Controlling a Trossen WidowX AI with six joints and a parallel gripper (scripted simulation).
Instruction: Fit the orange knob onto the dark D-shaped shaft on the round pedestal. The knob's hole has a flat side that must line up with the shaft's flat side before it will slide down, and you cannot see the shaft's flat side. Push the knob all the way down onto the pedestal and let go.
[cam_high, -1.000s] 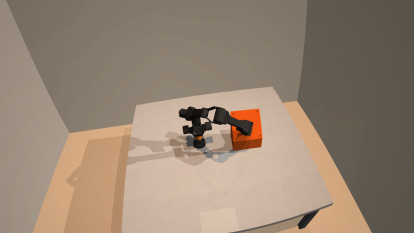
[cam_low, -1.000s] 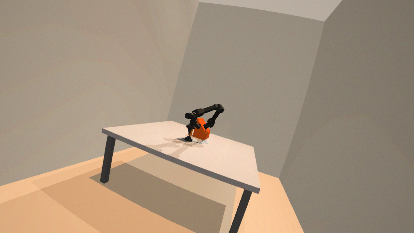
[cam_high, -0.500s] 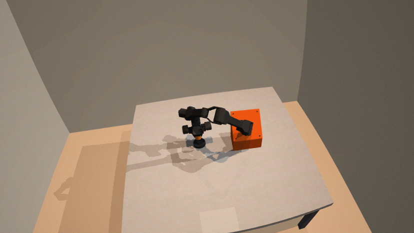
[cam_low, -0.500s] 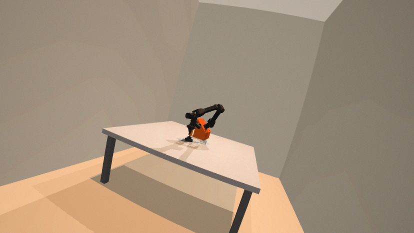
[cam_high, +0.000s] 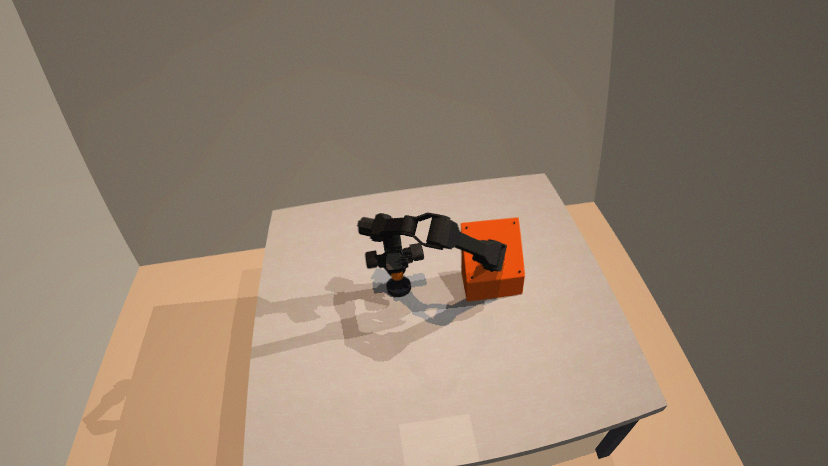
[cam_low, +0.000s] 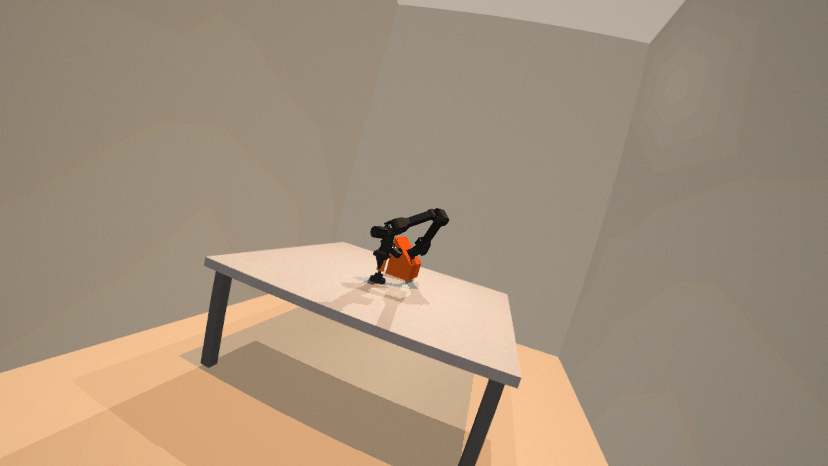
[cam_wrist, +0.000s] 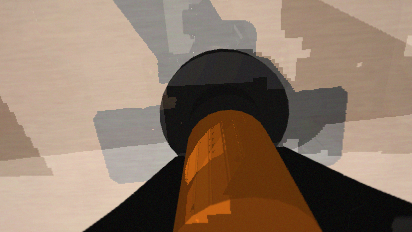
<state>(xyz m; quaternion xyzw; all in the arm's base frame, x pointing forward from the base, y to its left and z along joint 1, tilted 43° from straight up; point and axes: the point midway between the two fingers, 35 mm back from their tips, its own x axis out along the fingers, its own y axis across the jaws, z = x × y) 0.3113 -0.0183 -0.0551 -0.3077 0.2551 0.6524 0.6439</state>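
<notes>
The orange knob lies 2 cm above my gripper tip. From my gripper tip the other things lie so: pedestal (4 cm below).
</notes>
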